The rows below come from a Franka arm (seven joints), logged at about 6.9 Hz.
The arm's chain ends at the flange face. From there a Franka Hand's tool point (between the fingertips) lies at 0.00 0.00 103.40 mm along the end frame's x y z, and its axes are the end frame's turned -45 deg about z.
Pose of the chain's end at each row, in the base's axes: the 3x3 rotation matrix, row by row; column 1 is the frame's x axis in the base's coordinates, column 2 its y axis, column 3 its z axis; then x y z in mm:
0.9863, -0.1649, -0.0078; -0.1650, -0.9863, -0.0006; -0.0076, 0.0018, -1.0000; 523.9, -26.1, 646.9
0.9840, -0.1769, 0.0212; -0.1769, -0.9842, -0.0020; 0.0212, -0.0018, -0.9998; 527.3, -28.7, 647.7
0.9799, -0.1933, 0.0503; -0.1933, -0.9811, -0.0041; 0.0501, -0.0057, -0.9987; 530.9, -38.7, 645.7
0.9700, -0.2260, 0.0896; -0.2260, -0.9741, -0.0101; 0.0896, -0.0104, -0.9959; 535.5, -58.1, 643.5
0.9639, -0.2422, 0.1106; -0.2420, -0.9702, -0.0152; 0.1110, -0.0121, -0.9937; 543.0, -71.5, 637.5
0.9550, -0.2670, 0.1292; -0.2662, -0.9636, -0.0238; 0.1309, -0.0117, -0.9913; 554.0, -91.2, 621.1
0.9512, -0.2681, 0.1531; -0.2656, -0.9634, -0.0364; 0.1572, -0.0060, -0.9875; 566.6, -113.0, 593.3
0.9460, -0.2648, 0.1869; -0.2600, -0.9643, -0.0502; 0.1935, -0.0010, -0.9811; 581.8, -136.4, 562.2
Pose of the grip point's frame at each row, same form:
0.8140, 0.5808, -0.0078; 0.5807, -0.8141, -0.0006; -0.0066, -0.0041, -1.0000; 523.1, -26.2, 543.5
0.8209, 0.5707, 0.0212; 0.5708, -0.8210, -0.0020; 0.0163, 0.0137, -0.9998; 529.5, -28.9, 544.3
0.8296, 0.5562, 0.0503; 0.5571, -0.8304, -0.0041; 0.0395, 0.0314, -0.9987; 536.1, -39.1, 542.4
0.8457, 0.5261, 0.0896; 0.5290, -0.8486, -0.0101; 0.0707, 0.0560, -0.9959; 544.8, -59.1, 540.5
0.8528, 0.5103, 0.1106; 0.5149, -0.8572, -0.0152; 0.0870, 0.0699, -0.9937; 554.4, -73.1, 534.8
0.8641, 0.4865, 0.1292; 0.4931, -0.8696, -0.0238; 0.1008, 0.0843, -0.9913; 567.4, -93.7, 518.6
0.8622, 0.4830, 0.1531; 0.4934, -0.8690, -0.0364; 0.1154, 0.1069, -0.9875; 582.4, -116.8, 491.2
0.8562, 0.4817, 0.1869; 0.4980, -0.8657, -0.0502; 0.1375, 0.1361, -0.9811; 601.1, -141.6, 460.8

